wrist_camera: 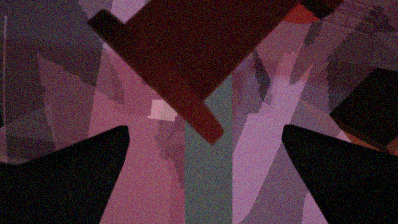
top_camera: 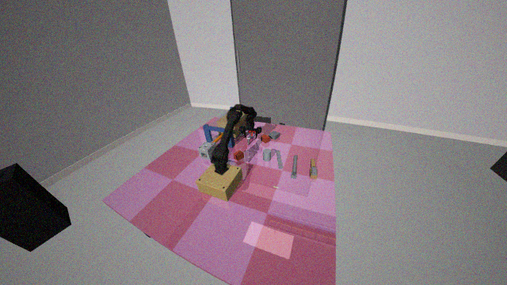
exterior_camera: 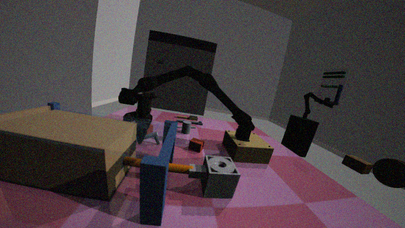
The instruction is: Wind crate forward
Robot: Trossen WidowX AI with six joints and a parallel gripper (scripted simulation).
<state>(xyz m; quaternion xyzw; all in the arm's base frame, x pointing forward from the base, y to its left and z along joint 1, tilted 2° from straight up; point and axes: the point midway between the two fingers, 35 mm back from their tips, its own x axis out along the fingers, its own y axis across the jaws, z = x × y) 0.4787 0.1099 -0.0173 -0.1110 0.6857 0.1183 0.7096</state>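
Now: gripper tip 20 mm below the red-knobbed winch handle. Also, from my gripper tip: grey block 140 mm ahead, 160 mm to the right; blue steel frame 190 mm behind, 200 mm to the left, 90 mm above; red knob 50 mm ahead, 20 mm to the left, 30 mm above.
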